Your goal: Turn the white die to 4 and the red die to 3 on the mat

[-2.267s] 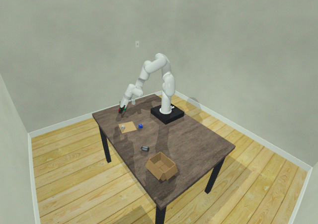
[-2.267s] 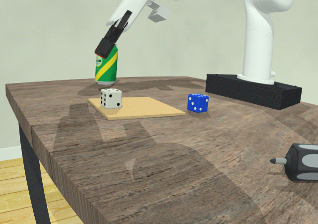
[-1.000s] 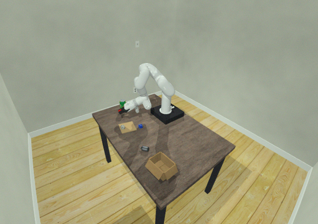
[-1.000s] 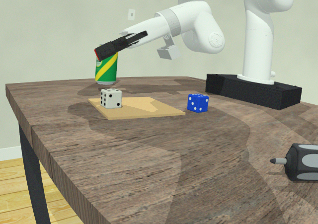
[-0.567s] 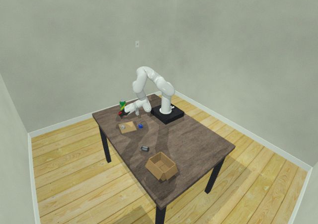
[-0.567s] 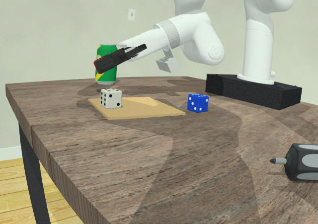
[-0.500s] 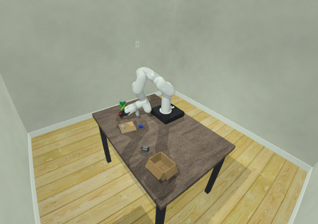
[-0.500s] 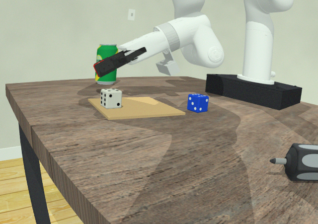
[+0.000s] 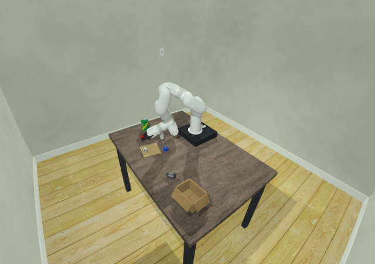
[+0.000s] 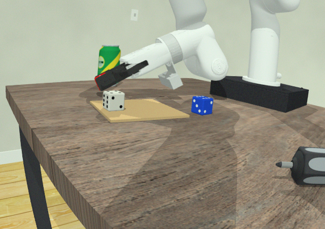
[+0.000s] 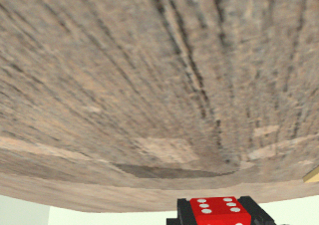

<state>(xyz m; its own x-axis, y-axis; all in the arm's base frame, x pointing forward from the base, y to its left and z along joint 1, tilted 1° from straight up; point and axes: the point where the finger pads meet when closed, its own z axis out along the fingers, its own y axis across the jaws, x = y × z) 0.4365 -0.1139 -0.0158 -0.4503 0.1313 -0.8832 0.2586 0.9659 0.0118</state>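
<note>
Right now my hand is 1 cm short of the red die. Also, from my hand: green can 16 cm to the right, 7 cm behind, 3 cm above; then white die 14 cm to the left, 3 cm ahead, 2 cm below; then tan mat 14 cm to the left, 3 cm below, 1 cm behind.
</note>
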